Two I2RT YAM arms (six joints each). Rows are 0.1 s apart.
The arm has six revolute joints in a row. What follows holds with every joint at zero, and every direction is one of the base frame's. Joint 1 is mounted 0.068 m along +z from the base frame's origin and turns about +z. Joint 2 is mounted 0.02 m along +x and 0.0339 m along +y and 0.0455 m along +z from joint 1 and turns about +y. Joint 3 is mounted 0.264 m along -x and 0.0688 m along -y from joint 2 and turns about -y. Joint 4 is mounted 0.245 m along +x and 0.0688 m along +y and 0.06 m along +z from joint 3 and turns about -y. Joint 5 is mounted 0.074 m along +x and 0.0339 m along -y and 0.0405 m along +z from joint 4 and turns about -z. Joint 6 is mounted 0.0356 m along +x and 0.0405 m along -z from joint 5 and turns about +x. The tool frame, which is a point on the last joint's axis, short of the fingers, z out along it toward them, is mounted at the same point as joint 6; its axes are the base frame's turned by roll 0, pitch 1.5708 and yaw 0 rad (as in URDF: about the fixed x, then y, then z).
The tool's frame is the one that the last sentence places.
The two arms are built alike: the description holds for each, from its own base.
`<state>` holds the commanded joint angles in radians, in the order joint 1, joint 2, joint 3, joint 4, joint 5, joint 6, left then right.
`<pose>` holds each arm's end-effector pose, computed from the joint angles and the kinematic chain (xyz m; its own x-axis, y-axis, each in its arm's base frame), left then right.
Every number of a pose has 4 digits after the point.
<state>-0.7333 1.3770 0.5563 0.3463 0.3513 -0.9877 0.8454 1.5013 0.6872 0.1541 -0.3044 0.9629</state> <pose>0.1966 -0.1936 0.1851 -0.9013 -0.2429 -0.3586 0.1879 0.5265 -0.8291 0.1902 0.2306 0.1737 -0.9472 0.1121 -0.3004 -0.1635 0.6369 0.7534</pose>
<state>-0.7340 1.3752 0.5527 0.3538 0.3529 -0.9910 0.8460 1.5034 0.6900 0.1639 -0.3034 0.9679</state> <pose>0.1961 -0.1935 0.1852 -0.9011 -0.2443 -0.3582 0.1892 0.5217 -0.8319 0.1910 0.2317 0.1748 -0.9458 0.1177 -0.3027 -0.1643 0.6307 0.7584</pose>
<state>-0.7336 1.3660 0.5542 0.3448 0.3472 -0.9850 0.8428 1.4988 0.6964 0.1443 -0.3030 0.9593</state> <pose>0.1957 -0.1927 0.1871 -0.8976 -0.2458 -0.3660 0.1942 0.5249 -0.8287 0.1916 0.2309 0.1763 -0.9456 0.1136 -0.3048 -0.1660 0.6373 0.7526</pose>
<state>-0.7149 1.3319 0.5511 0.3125 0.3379 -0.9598 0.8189 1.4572 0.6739 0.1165 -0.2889 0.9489</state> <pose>0.1960 -0.1858 0.1916 -0.8851 -0.2550 -0.3894 0.2038 0.5398 -0.8167 0.1913 0.2195 0.1786 -0.9394 0.1361 -0.3146 -0.1536 0.6533 0.7413</pose>
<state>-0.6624 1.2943 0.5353 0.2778 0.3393 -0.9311 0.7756 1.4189 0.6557 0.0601 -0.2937 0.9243</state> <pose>0.1996 -0.1707 0.1926 -0.8698 -0.2810 -0.4056 0.1923 0.5639 -0.8031 0.1934 0.2041 0.1786 -0.9389 0.1494 -0.3101 -0.1302 0.6799 0.7217</pose>
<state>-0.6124 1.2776 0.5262 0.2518 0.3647 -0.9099 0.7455 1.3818 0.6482 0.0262 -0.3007 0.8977</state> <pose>0.2037 -0.1586 0.1914 -0.8668 -0.2924 -0.4039 0.1774 0.5762 -0.7978 0.1946 0.1940 0.1831 -0.9336 0.1545 -0.3233 -0.1337 0.6870 0.7143</pose>
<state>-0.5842 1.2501 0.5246 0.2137 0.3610 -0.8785 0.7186 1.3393 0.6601 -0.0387 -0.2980 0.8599</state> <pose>0.2045 -0.1503 0.1938 -0.8557 -0.2976 -0.4234 0.1788 0.5976 -0.7816 0.1957 0.1850 0.1922 -0.9261 0.1524 -0.3451 -0.1440 0.7027 0.6968</pose>
